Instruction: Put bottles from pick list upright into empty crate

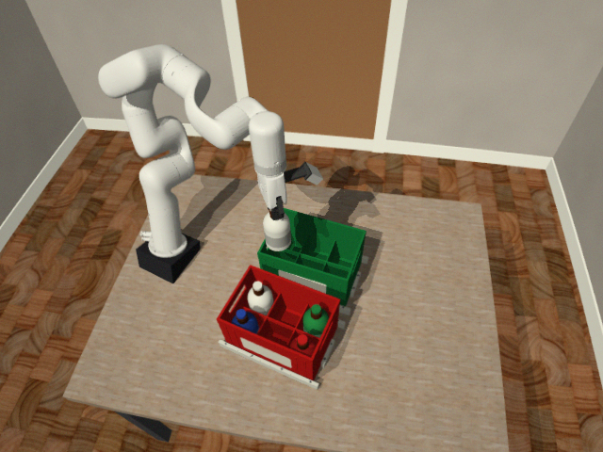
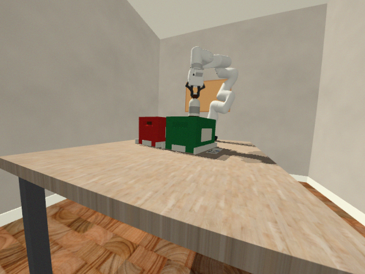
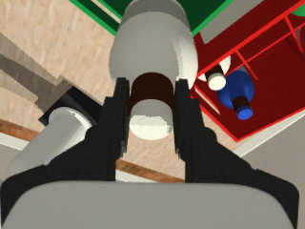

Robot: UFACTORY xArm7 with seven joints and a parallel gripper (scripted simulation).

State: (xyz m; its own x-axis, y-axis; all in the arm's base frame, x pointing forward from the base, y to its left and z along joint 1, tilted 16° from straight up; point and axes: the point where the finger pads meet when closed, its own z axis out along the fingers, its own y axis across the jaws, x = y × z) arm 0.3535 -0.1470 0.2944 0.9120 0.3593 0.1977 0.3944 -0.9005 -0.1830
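Now: the green crate 10 cm ahead of my hand, 1 cm to the left of it and 25 cm below it. The rest, counted from my hand: white-labelled bottle (5 cm behind, 13 cm to the right, 25 cm below); red crate (2 cm ahead, 21 cm to the right, 25 cm below); green-labelled bottle (11 cm ahead, 20 cm to the right, 25 cm below).
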